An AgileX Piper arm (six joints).
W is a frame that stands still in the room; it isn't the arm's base.
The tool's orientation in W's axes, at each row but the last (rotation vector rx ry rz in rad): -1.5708, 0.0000, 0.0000; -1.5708, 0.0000, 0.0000; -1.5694, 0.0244, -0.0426; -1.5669, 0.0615, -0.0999; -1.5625, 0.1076, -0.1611; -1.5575, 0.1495, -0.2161; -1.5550, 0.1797, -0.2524; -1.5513, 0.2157, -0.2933; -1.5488, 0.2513, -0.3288; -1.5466, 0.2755, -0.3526; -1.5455, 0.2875, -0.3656; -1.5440, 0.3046, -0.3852; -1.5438, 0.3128, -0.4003
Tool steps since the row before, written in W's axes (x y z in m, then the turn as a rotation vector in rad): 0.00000, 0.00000, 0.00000, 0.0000, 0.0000, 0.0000; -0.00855, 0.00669, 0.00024, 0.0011, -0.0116, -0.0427; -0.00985, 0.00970, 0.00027, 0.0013, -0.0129, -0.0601; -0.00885, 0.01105, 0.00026, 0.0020, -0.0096, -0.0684; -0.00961, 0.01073, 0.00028, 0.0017, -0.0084, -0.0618; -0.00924, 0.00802, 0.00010, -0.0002, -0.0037, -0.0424; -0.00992, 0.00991, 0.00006, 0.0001, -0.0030, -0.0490; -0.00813, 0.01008, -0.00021, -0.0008, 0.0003, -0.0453; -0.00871, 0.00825, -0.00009, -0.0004, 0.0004, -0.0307; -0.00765, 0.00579, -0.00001, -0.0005, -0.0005, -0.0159; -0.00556, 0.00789, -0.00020, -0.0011, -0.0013, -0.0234; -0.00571, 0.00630, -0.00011, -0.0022, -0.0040, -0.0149; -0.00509, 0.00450, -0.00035, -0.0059, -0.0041, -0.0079
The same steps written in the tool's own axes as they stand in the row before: 0.00000, 0.00000, 0.00000, 0.0000, 0.0000, 0.0000; -0.00855, -0.00024, 0.00669, 0.0011, 0.0427, -0.0116; -0.01025, -0.00038, 0.00927, 0.0012, 0.0601, -0.0129; -0.00993, -0.00047, 0.01008, 0.0013, 0.0684, -0.0096; -0.01128, -0.00060, 0.00894, 0.0010, 0.0618, -0.0084; -0.01083, -0.00049, 0.00567, -0.0011, 0.0424, -0.0041; -0.01223, -0.00054, 0.00684, -0.0013, 0.0490, -0.0034; -0.01092, -0.00023, 0.00696, -0.0030, 0.0452, -0.0005; -0.01110, -0.00039, 0.00455, -0.0020, 0.0306, -0.0001; -0.00929, -0.00041, 0.00235, -0.0010, 0.0159, -0.0008; -0.00828, -0.00015, 0.00497, -0.0016, 0.0233, -0.0019; -0.00785, -0.00025, 0.00327, -0.0010, 0.0148, -0.0047; -0.00656, 0.00001, 0.00181, -0.0039, 0.0076, -0.0063
